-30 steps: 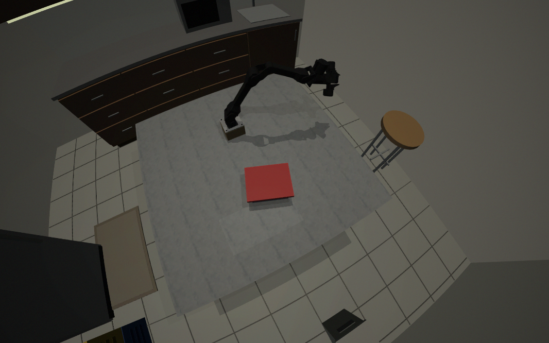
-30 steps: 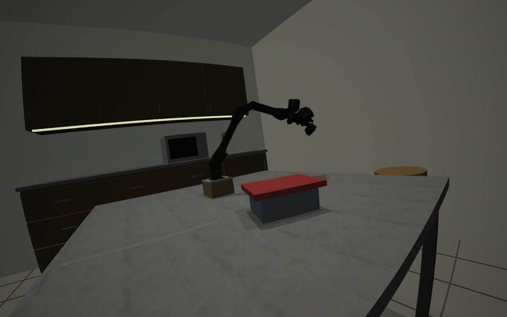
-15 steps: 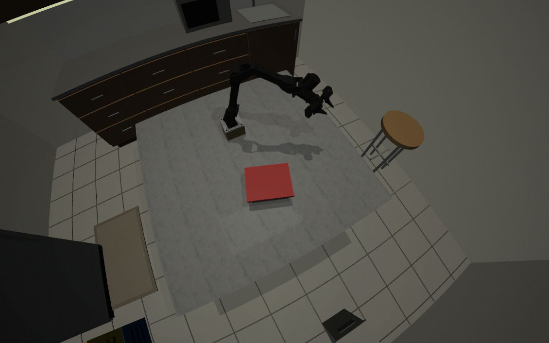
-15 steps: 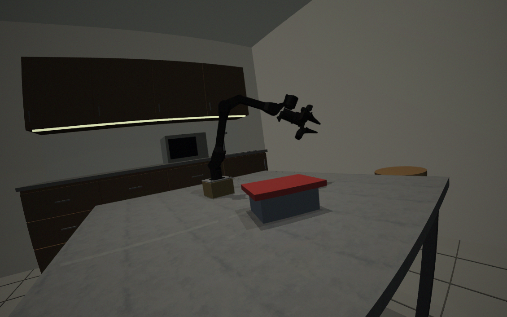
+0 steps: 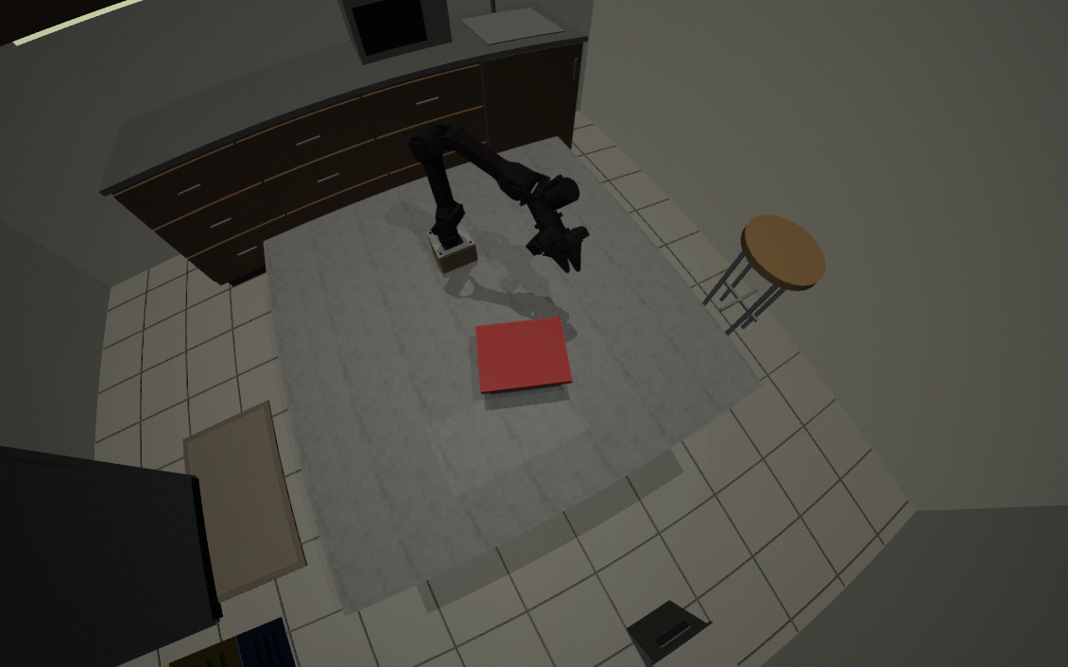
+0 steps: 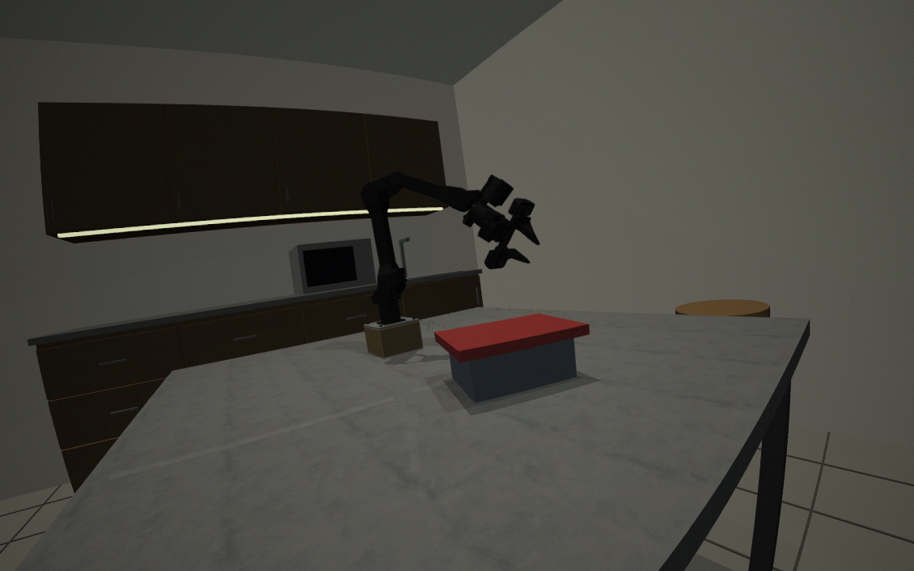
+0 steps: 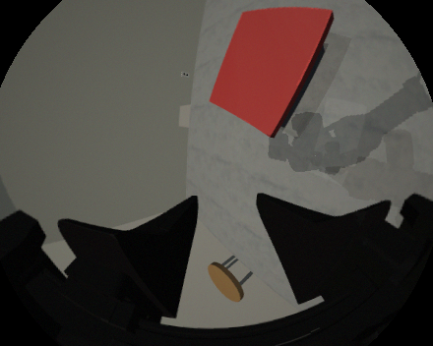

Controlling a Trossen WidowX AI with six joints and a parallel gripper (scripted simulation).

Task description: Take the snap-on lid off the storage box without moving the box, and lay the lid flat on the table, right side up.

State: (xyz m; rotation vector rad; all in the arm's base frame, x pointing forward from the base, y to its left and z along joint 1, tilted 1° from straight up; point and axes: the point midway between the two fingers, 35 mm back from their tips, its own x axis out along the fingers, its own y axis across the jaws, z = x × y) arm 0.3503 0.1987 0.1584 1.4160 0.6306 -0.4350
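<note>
Right now my gripper tip is 80 mm short of the red lid, 190 mm to the left of it and 140 mm above it. Also, from my gripper tip: storage box (80 mm ahead, 190 mm to the right, 180 mm below).
</note>
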